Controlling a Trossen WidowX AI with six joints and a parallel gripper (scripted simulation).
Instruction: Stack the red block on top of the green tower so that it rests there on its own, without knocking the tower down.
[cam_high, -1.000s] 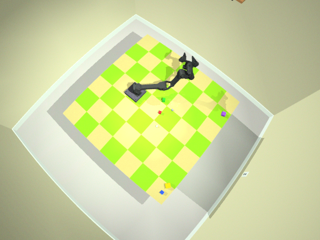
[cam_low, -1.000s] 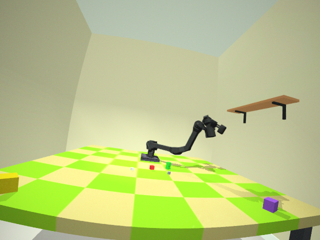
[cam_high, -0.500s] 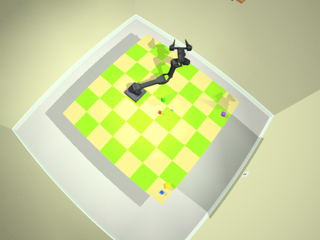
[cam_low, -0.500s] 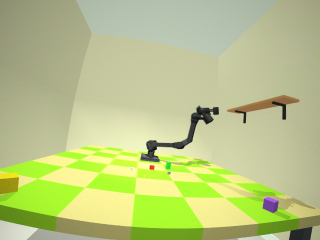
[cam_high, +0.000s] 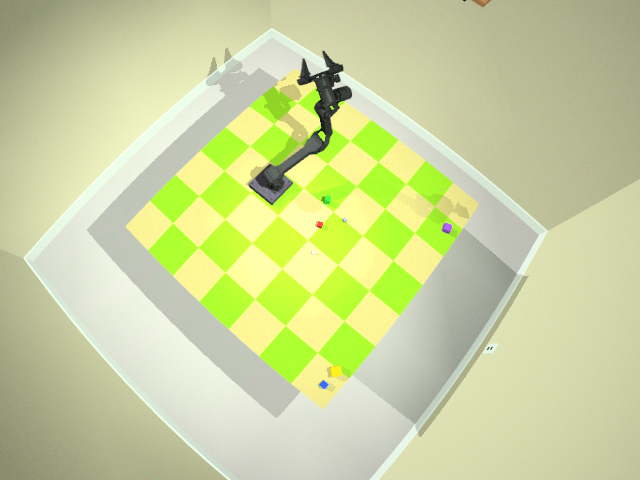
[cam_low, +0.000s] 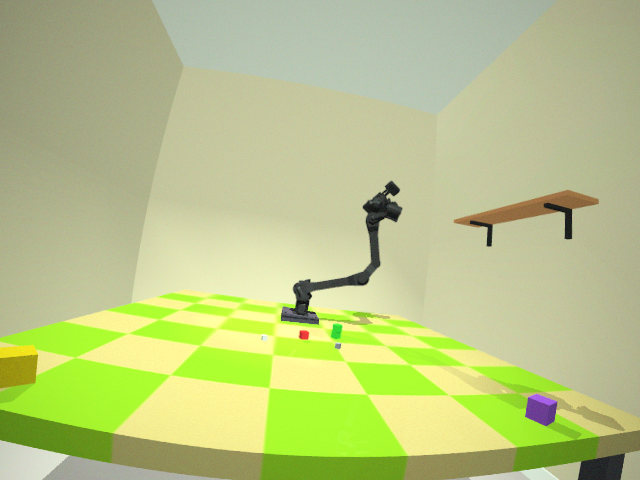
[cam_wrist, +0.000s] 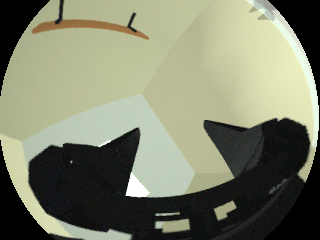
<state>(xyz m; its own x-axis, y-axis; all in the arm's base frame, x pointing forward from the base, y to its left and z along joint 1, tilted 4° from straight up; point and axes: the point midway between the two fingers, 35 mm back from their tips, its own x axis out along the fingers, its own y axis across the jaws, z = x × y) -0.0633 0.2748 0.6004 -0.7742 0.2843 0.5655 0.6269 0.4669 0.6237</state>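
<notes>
Now: gripper tip 62 cm above the red block, 38 cm short of it and 31 cm to the left of it. The rest, counted from my gripper tip: blue block: 89 cm ahead, 84 cm to the right, 62 cm below; then yellow block: 89 cm ahead, 76 cm to the right, 61 cm below; then purple block: 85 cm ahead, 61 cm below, 11 cm to the left.
</notes>
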